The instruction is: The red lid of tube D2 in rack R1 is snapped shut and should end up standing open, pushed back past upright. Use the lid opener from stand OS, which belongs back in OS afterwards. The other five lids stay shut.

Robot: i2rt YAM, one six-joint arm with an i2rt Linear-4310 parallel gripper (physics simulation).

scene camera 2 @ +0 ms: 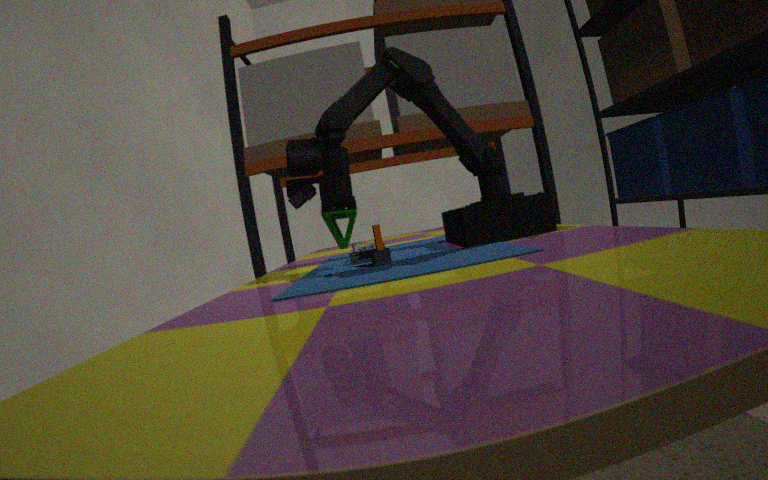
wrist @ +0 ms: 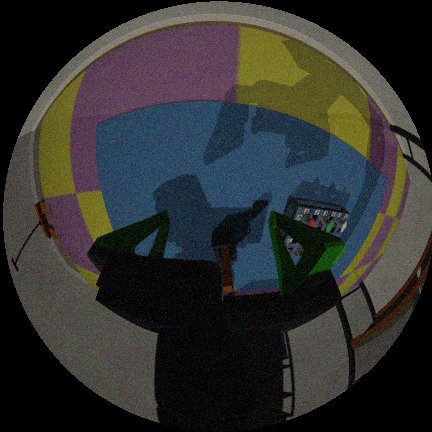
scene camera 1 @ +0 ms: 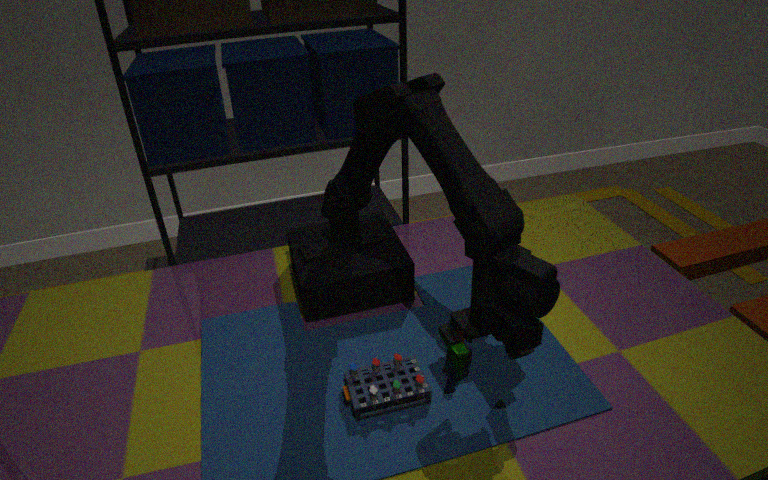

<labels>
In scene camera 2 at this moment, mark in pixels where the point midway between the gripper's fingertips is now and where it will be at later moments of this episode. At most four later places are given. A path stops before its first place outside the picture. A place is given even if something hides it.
The gripper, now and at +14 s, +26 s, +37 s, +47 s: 344, 246; 348, 243; 350, 249; 369, 240; 353, 201. At the last of these places it holds an orange rod.
</labels>
